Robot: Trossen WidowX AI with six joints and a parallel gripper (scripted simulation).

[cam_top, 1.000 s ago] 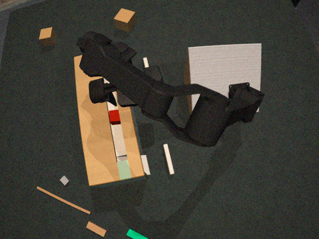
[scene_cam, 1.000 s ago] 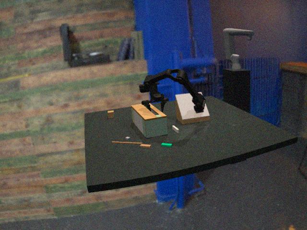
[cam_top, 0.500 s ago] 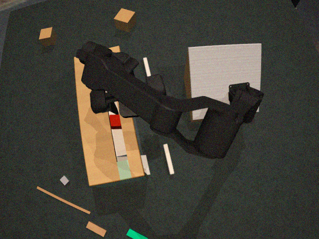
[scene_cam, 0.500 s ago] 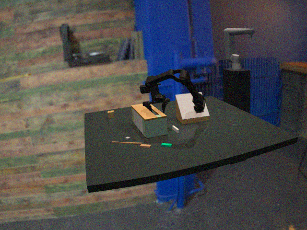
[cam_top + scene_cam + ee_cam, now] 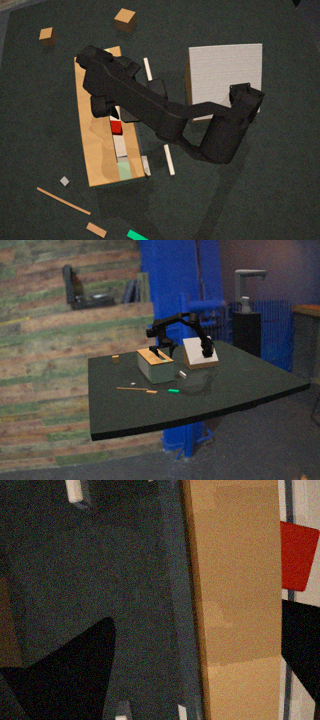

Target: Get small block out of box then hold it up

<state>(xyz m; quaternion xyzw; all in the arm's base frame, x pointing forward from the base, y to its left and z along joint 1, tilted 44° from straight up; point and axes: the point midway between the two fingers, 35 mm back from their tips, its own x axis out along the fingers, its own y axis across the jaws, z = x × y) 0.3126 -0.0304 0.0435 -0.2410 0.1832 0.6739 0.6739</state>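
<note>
My gripper tip is 40 mm short of the box, 20 mm to the left of it and 30 mm above it. The rest, counted from my gripper tip: grey chip (250 mm ahead, 150 mm to the left, 80 mm below); red block (50 mm ahead, 30 mm to the left); thin tan stick (270 mm ahead, 210 mm to the left, 90 mm below).
</note>
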